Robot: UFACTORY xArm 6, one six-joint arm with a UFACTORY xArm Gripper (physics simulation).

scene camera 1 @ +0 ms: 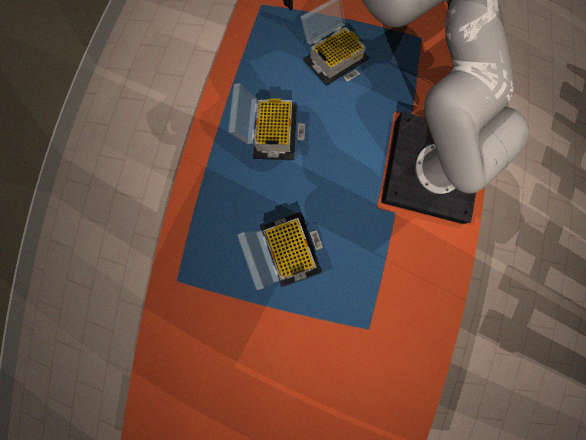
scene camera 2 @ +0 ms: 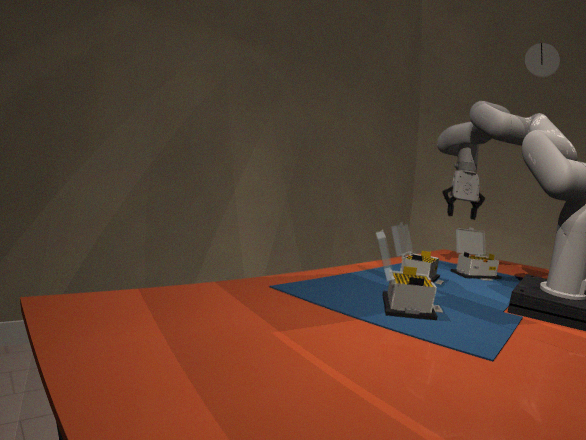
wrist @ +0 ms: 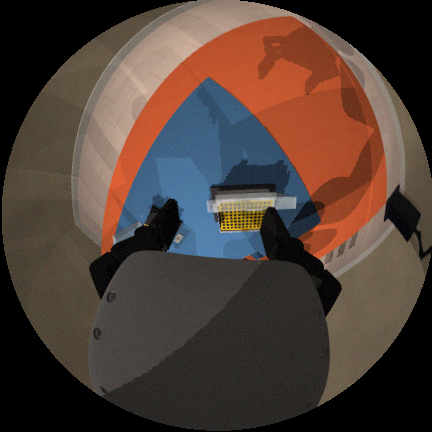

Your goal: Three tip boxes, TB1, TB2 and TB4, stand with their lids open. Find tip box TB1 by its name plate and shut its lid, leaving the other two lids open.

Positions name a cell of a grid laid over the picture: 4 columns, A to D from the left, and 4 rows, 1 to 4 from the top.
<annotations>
A clear lid (scene camera 1: B3): 0.74 m from the lens. A clear lid (scene camera 1: B1) is 0.81 m from the lens.
</annotations>
